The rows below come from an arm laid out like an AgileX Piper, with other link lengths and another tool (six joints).
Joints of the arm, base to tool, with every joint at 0 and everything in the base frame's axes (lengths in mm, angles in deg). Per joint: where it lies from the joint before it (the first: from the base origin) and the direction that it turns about. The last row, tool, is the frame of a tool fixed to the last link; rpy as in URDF.
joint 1: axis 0 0 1 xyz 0 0 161.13
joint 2: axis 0 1 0 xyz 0 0 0
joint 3: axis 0 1 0 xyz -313.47 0 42.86
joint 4: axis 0.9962 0 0.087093 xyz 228.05 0 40.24
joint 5: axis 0 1 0 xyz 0 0 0
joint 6: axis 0.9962 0 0.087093 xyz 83.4 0 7.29
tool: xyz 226.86 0 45.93 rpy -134.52 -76.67 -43.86
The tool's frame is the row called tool.
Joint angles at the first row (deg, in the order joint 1, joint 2, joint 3, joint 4, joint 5, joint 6):
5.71, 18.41, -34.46, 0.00, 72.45, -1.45
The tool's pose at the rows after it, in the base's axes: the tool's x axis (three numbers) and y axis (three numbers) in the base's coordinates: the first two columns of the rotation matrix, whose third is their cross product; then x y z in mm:
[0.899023 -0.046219 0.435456 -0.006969 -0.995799 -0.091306 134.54 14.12 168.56]
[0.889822 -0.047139 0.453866 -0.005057 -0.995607 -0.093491 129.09 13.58 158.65]
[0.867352 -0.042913 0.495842 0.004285 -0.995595 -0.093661 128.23 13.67 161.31]
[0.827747 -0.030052 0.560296 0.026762 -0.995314 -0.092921 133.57 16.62 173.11]
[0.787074 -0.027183 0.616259 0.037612 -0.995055 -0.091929 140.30 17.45 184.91]
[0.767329 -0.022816 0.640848 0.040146 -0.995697 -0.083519 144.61 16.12 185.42]
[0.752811 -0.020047 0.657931 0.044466 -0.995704 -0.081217 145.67 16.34 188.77]
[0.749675 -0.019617 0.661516 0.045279 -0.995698 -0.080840 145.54 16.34 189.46]
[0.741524 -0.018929 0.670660 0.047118 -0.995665 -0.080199 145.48 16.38 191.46]
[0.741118 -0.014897 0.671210 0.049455 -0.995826 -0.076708 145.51 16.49 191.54]
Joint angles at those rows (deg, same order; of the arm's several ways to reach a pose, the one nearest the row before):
5.71, 14.30, -32.46, 0.00, 72.45, -1.45
5.71, 10.50, -30.10, 0.00, 72.69, -1.46
5.71, 7.15, -29.42, 0.00, 72.64, -1.84
5.71, 4.32, -29.07, 0.39, 70.79, -2.87
5.71, 2.32, -28.50, 0.39, 68.26, -3.30
5.71, 1.00, -27.03, 0.00, 66.37, -3.63
5.71, 0.09, -26.82, 0.00, 65.80, -3.88
5.71, -0.18, -26.82, 0.00, 65.80, -3.92
5.71, -0.78, -26.82, 0.00, 65.70, -4.01
5.71, -0.79, -26.82, 0.00, 65.68, -4.25

